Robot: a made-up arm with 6 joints. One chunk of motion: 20 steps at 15 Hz.
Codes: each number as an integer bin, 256 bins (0 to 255) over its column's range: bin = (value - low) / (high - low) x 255, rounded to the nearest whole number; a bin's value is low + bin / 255 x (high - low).
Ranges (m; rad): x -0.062..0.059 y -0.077..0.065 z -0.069..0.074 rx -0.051..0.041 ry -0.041..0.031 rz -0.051..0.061
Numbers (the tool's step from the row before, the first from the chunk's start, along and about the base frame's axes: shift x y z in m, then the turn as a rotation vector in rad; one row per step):
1: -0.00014 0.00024 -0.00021 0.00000 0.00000 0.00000
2: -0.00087 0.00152 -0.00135 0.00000 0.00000 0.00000
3: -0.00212 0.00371 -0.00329 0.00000 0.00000 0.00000
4: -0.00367 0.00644 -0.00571 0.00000 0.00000 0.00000
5: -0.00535 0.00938 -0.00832 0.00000 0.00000 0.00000
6: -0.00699 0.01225 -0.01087 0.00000 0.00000 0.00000
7: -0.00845 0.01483 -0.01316 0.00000 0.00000 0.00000
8: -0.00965 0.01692 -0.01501 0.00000 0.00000 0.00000
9: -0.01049 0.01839 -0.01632 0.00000 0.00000 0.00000
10: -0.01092 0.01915 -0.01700 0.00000 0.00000 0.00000
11: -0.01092 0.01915 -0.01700 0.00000 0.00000 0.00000
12: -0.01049 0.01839 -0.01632 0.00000 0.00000 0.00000
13: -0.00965 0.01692 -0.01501 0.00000 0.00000 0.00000
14: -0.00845 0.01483 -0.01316 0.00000 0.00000 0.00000
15: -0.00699 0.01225 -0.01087 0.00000 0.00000 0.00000
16: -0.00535 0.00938 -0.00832 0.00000 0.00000 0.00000
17: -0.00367 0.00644 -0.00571 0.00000 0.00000 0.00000
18: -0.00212 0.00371 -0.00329 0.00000 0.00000 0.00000
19: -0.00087 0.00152 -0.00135 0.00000 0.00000 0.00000
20: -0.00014 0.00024 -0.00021 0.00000 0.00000 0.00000
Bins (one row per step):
1: 130 139 123 141 145 116
2: 129 141 121 141 145 116
3: 126 145 117 141 145 116
4: 123 150 113 141 145 116
5: 119 155 108 141 145 116
6: 116 160 104 141 145 116
7: 113 165 100 141 145 116
8: 110 169 96 141 145 116
9: 109 171 94 141 145 116
10: 108 173 93 141 145 116
11: 108 173 93 141 145 116
12: 109 171 94 141 145 116
13: 110 169 96 141 145 116
14: 113 165 100 141 145 116
15: 116 160 104 141 145 116
16: 119 155 108 141 145 116
17: 123 150 113 141 145 116
18: 126 145 117 141 145 116
19: 129 141 121 141 145 116
20: 130 139 123 141 145 116

